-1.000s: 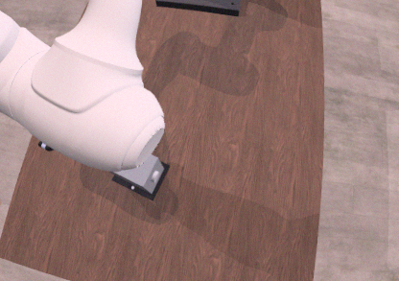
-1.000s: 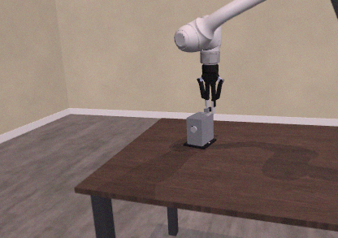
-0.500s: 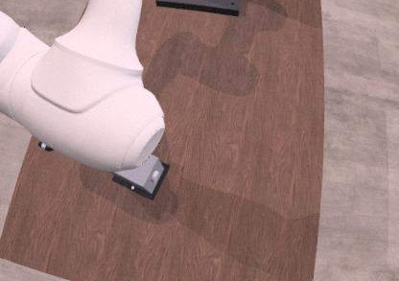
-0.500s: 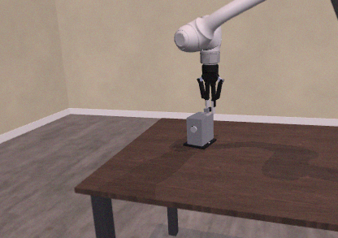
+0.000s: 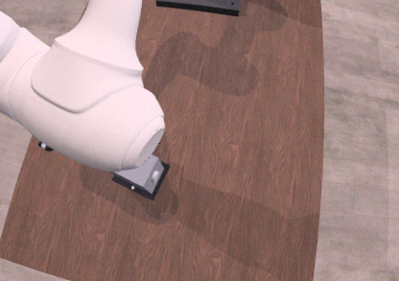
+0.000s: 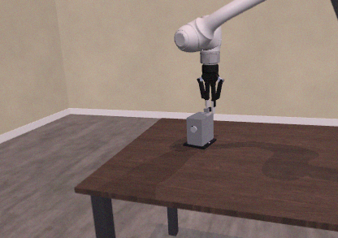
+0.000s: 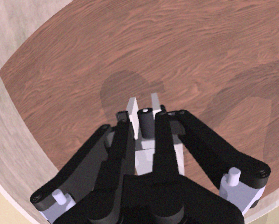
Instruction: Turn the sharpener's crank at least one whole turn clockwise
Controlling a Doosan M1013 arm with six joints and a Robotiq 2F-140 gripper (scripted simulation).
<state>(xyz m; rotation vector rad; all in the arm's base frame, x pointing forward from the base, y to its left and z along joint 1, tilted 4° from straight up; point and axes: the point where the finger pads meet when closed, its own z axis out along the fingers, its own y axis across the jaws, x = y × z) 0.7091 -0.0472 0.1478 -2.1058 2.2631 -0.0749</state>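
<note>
The dark crank knob is 2 cm to the left of my hand and 1 cm below it.
</note>
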